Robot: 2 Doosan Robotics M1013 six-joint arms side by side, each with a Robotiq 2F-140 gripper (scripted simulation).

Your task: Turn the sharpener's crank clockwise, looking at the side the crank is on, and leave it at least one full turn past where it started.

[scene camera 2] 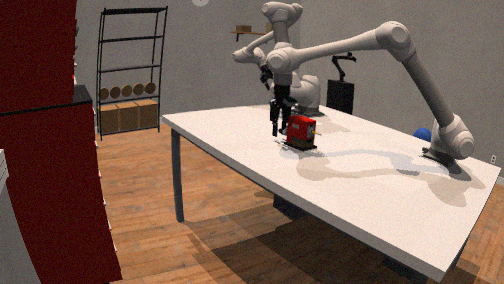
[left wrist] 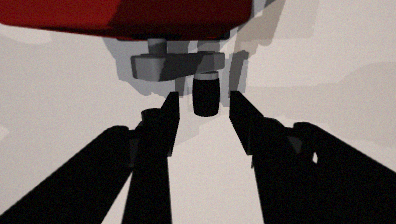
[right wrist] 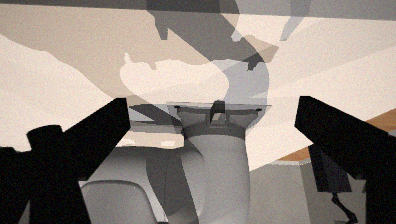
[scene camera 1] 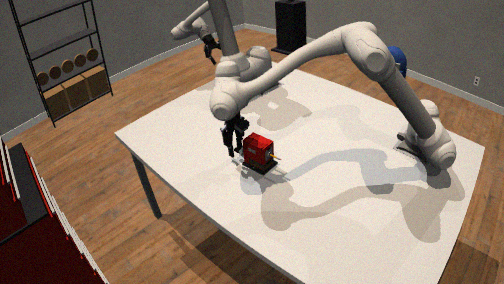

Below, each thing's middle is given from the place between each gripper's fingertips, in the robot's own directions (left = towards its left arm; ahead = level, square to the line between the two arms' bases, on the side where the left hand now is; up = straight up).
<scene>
I see my left gripper 2 cm to the right of the black handle [left wrist: 206, 86] and 1 cm above it.
Right now my right hand is 610 mm short of the black handle, 720 mm to the right of it and 80 mm above it.
</scene>
